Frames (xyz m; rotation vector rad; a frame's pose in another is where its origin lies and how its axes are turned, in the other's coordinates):
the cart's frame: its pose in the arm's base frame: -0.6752 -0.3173 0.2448 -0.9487 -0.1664 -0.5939
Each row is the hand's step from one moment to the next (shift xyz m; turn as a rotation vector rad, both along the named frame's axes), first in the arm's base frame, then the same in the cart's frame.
Working: the arm's base frame: its pose in the cart's frame: 0.3372 0.6824 0.1929 0.9487 0.1664 0.5939

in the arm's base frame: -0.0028 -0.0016 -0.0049 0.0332 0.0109 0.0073
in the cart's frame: -0.0036 0.0013 -0.0045 0.0259 0.0177 0.0170
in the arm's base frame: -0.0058 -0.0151 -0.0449 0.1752 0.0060 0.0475
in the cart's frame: -0.0160 0.0223 -0.0390 0.1612 0.0643 0.0535
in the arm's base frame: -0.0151 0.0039 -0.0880 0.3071 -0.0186 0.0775
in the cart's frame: -0.0481 0.0563 -0.0500 0.2921 0.1041 0.0671
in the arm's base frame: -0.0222 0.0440 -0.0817 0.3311 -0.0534 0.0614
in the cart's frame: -0.0677 0.0655 -0.0150 0.3198 0.1135 0.0326
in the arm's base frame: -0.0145 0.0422 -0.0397 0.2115 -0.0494 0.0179
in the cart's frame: -0.0444 0.0389 0.0090 0.2023 0.0810 -0.0039
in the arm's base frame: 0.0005 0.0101 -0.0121 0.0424 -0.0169 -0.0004
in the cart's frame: -0.0083 0.0133 0.0011 0.0418 0.0160 -0.0087
